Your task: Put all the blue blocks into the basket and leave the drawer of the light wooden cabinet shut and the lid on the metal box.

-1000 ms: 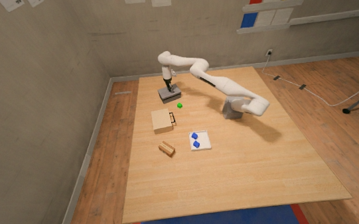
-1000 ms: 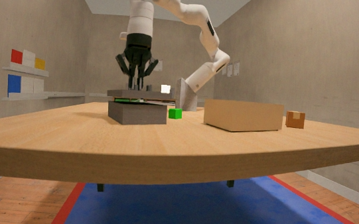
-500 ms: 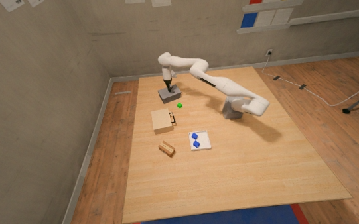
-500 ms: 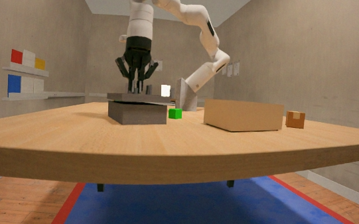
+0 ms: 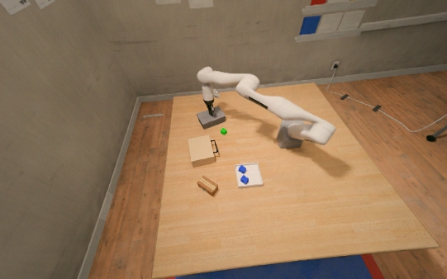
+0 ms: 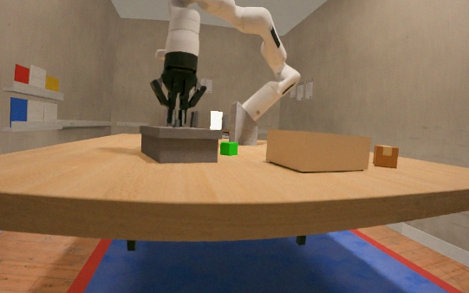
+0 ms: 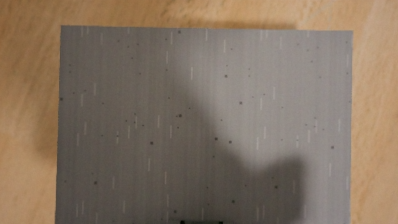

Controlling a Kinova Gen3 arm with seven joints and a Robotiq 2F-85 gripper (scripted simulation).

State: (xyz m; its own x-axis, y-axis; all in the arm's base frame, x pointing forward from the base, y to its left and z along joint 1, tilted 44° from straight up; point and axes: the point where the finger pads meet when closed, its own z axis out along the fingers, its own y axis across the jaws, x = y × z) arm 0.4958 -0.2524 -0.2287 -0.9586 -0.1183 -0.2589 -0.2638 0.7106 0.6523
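The metal box is 60 mm below my hand. The rest, counted from my hand: grey lid (30 mm below); then green block (70 mm behind, 150 mm to the left, 70 mm below); then drawer (90 mm ahead, 300 mm to the left, 50 mm below).
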